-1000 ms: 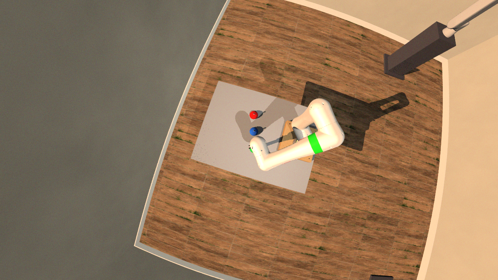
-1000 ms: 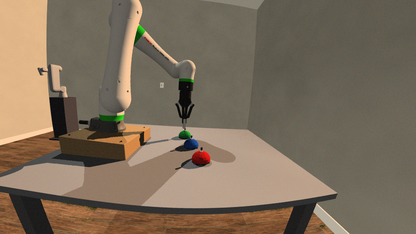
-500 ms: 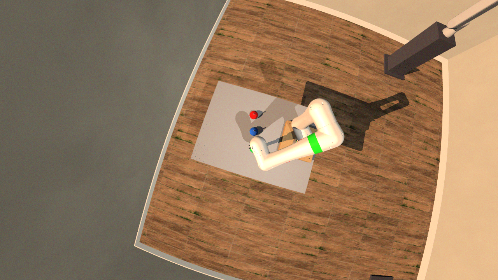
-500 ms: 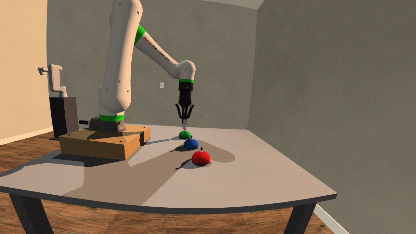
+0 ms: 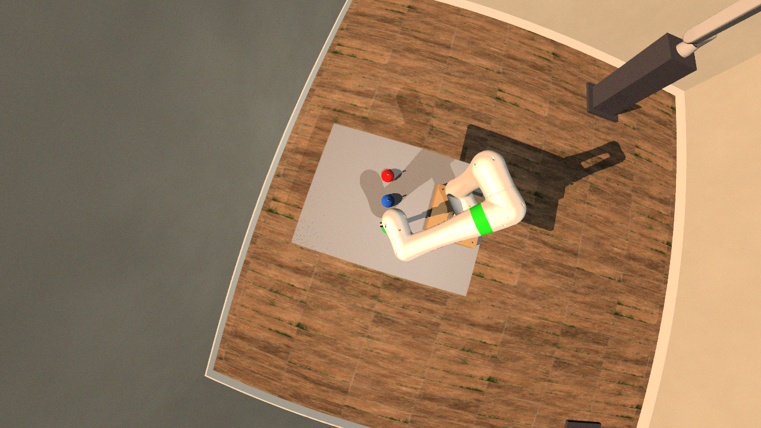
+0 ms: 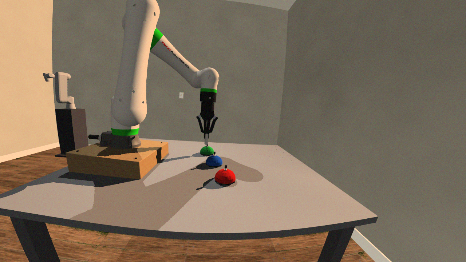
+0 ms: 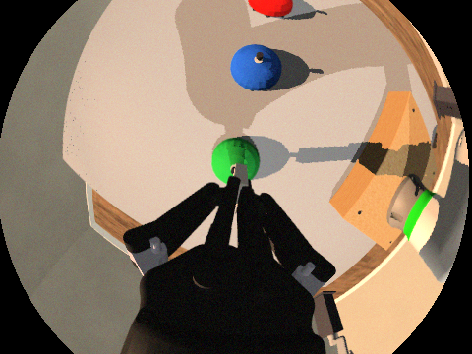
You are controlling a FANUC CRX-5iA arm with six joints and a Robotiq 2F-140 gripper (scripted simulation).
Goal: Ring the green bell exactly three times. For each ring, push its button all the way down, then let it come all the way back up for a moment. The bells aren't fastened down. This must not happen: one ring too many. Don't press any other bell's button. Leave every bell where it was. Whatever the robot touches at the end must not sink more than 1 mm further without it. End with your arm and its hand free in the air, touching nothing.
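Right now the green bell is 10 mm ahead of my hand and 60 mm below it. Round my hand: blue bell: 50 mm ahead, 160 mm to the right, 50 mm below; then red bell: 80 mm ahead, 320 mm to the right, 50 mm below.
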